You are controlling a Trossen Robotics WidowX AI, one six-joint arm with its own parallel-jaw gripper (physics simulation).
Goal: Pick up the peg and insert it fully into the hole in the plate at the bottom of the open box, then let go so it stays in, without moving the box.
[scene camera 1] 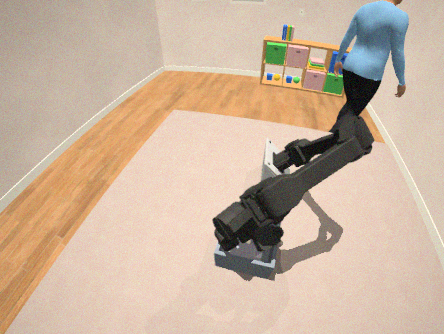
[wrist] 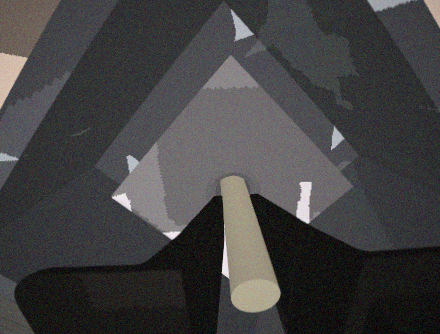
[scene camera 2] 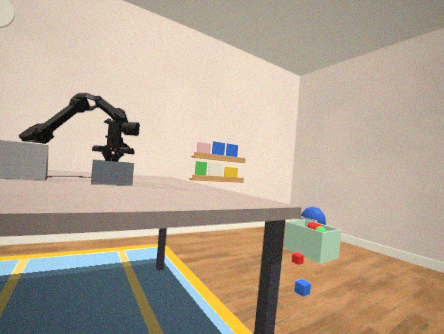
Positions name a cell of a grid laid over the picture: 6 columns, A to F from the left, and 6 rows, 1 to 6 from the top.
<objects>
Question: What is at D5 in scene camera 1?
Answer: A blue-grey box.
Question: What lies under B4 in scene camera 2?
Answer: A blue-grey box.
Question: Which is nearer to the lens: the pale peg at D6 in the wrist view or the plate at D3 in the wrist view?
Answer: The pale peg.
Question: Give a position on a blue-grey box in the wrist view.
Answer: B2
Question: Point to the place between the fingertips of my gripper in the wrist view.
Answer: D4
</objects>
